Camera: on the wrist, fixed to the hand. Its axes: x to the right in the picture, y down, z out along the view.
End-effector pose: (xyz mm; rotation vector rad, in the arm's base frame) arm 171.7 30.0 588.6 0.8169 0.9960 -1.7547
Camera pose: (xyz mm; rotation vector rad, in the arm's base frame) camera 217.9 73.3 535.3 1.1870 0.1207 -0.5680
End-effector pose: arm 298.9 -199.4 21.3 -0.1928 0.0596 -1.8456
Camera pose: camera 329.3 -228.2 -50.1 -0.0022 0.0657 -0.4450
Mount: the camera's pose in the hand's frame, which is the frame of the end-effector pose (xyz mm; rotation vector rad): 12.2 47.0 -67.0 0.1309 0.0260 1.4067
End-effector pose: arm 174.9 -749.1 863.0 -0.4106 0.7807 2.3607
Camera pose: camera 142.1 -815.2 825.6 -0.2094 -0.9950 -2.2312
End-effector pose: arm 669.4 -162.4 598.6 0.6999 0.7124 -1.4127
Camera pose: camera 715.1 -115.2 548.3 1.0096 0.0204 -0.1436
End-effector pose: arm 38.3 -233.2 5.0 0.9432 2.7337 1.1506
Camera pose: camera 36.1 -244.0 87.0 -2.1561 -1.3421 -0.6551
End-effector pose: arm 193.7 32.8 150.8 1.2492 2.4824 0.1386
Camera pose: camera 198.8 75.7 221.4 2.7532 1.1673 0.3171
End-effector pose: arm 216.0 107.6 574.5 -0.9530 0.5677 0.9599
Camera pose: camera 180.4 65.5 512.8 -0.3282 1.3593 2.0985
